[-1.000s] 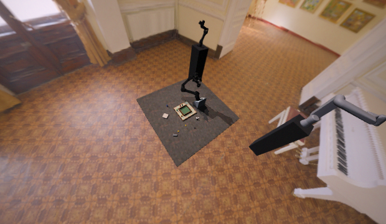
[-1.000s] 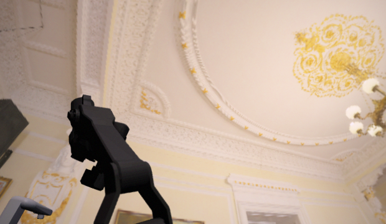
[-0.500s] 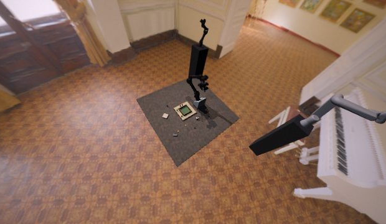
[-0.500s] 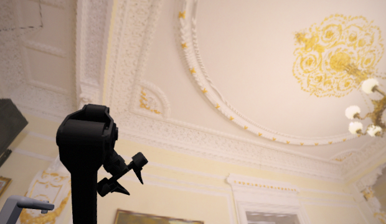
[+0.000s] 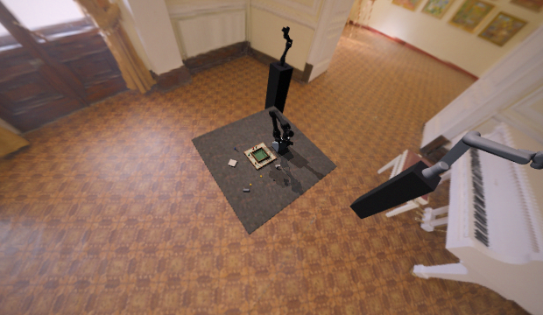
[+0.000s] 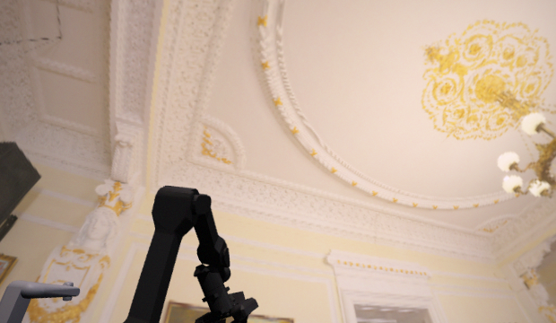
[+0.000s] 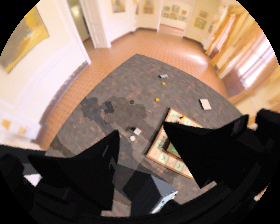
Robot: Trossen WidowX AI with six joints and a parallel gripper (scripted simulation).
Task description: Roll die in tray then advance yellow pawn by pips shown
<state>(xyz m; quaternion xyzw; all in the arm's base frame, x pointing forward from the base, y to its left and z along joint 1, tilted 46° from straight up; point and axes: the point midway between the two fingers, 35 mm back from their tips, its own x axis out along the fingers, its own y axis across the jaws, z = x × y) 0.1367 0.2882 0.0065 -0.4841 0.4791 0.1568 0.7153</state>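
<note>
Right now my gripper tip is 270 mm above the white die, 30 mm to the right of it and 30 mm short of it. The rest, counted from my gripper tip: yellow pawn: 260 mm below, 220 mm ahead, 130 mm to the right; then green tray: 280 mm below, 200 mm to the right, 110 mm ahead; then green pawn: 270 mm to the right, 260 mm below, 230 mm ahead.
</note>
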